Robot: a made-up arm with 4 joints.
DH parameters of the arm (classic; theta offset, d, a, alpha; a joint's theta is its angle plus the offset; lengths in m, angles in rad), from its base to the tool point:
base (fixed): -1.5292 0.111 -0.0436 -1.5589
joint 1: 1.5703 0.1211 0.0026 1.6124
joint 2: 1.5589 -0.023 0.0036 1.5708
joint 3: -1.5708 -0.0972 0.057 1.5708
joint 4: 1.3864 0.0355 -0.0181 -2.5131
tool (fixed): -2.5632 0.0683 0 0
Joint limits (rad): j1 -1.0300..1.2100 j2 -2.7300..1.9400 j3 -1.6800..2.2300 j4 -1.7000..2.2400
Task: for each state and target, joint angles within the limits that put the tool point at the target. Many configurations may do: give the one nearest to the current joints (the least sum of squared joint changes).
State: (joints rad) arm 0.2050 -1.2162 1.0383 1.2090
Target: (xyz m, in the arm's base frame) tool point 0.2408 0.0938 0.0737
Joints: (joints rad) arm 0.4891 -1.6874 0.9500 0.5276
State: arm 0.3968 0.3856 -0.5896 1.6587
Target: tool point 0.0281 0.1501 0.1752
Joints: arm -0.4322 0.6736 -0.6944 0.8949
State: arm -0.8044 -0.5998 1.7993 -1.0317
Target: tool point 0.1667 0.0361 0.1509
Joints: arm -0.1768 -0.4695 2.2300 -1.4857
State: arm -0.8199 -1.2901 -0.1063 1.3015
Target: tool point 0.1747 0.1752 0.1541
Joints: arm -0.7987 -0.3624 -0.3621 0.7230
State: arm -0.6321 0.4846 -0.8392 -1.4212
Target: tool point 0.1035 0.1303 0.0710
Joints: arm -1.0211 0.2352 -0.5093 -1.6841
